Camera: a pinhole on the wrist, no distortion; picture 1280 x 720 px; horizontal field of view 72.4 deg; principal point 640.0 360.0 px. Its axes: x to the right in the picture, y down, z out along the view. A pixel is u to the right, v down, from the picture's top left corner.
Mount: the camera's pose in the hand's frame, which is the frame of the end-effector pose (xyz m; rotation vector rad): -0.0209 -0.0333 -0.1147 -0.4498 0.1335 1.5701
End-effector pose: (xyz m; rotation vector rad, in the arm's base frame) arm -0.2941 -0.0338 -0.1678 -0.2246 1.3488 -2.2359
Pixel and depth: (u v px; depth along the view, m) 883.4 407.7 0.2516
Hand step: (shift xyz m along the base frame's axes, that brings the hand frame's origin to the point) 0.1469 -0.0703 -0.0516
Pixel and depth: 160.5 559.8 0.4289
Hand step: 0.2741 -0.1233 0.2841
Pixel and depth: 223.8 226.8 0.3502
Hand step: 0.1221 -0.1710 0.1923
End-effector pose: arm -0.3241 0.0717 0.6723 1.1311 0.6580 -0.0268
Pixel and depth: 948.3 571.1 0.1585
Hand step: -0.0465 0.0036 0.1056
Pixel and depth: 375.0 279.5 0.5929
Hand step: 0.1705 -0.4428 0.1858
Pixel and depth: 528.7 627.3 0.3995
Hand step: -0.0451 -0.2487 0.2188
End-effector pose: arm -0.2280 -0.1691 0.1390 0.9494 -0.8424 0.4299
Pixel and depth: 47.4 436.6 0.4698
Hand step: -0.1739 -0.4391 -0.0833
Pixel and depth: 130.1 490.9 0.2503
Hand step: -0.0831 -0.1752 -0.0809
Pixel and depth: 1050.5 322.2 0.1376
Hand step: -0.0708 0.0517 0.0045
